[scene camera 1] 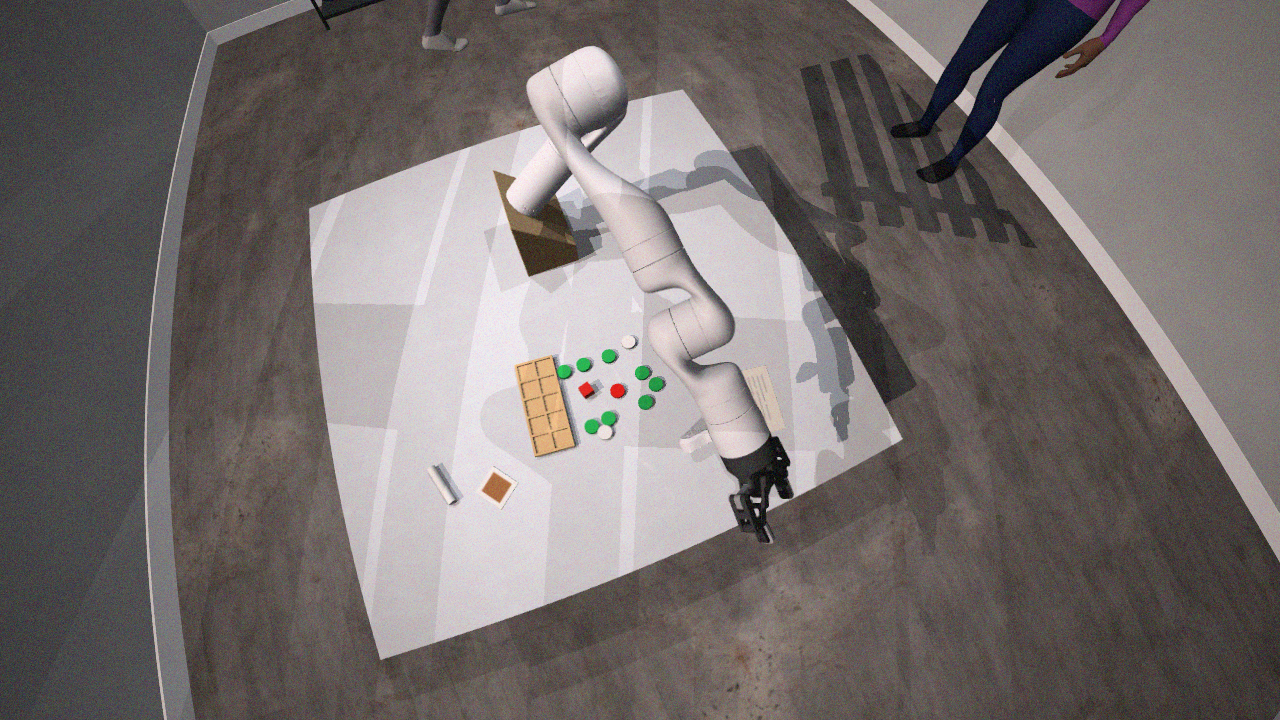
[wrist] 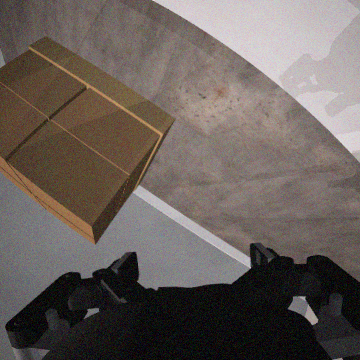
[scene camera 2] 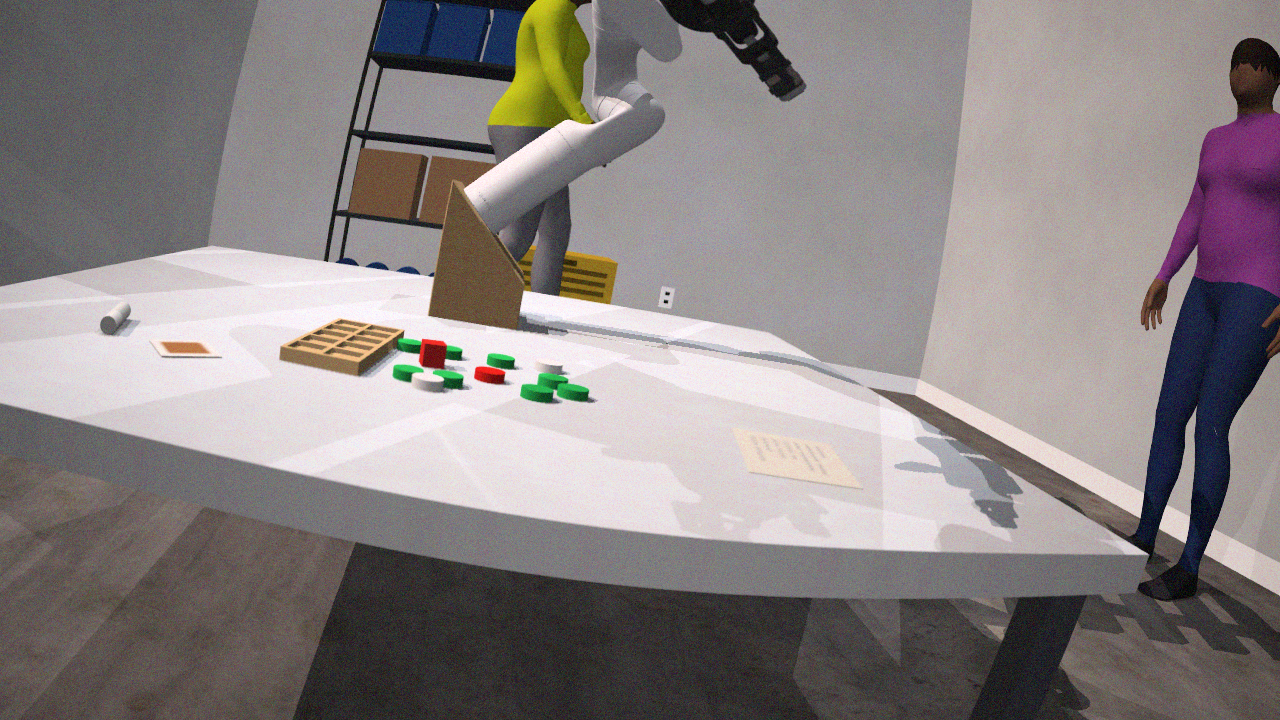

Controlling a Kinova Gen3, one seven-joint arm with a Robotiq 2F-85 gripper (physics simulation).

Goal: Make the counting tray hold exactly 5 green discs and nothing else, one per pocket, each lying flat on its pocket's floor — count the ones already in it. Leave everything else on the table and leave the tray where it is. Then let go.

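The wooden counting tray point(scene camera 1: 526, 410) point(scene camera 2: 319, 362) lies left of centre on the white table, and all its pockets look empty. Several green discs lie loose to its right, among them one point(scene camera 1: 563, 370) point(scene camera 2: 409, 345) next to the tray and one point(scene camera 1: 646, 402) point(scene camera 2: 536, 393) farther out. Among them are a red disc point(scene camera 1: 617, 389) point(scene camera 2: 489, 375), a red cube point(scene camera 1: 586, 389) point(scene camera 2: 432, 352) and two white discs point(scene camera 1: 629, 340) point(scene camera 1: 605, 432) point(scene camera 2: 427, 382). My gripper point(scene camera 1: 770, 512) point(scene camera 2: 789, 86) point(wrist: 192, 260) is open and empty. It hangs high above the table's right edge, far from the discs.
The arm's brown wedge mount point(scene camera 1: 539, 232) point(scene camera 2: 473, 270) stands at the back. A paper sheet point(scene camera 1: 765, 399) point(scene camera 2: 796, 457), a white cylinder point(scene camera 1: 443, 485) and a brown tile point(scene camera 1: 497, 487) point(scene camera 2: 186, 349) lie on the table. A cardboard box point(wrist: 71, 136) shows in the wrist view. People stand nearby.
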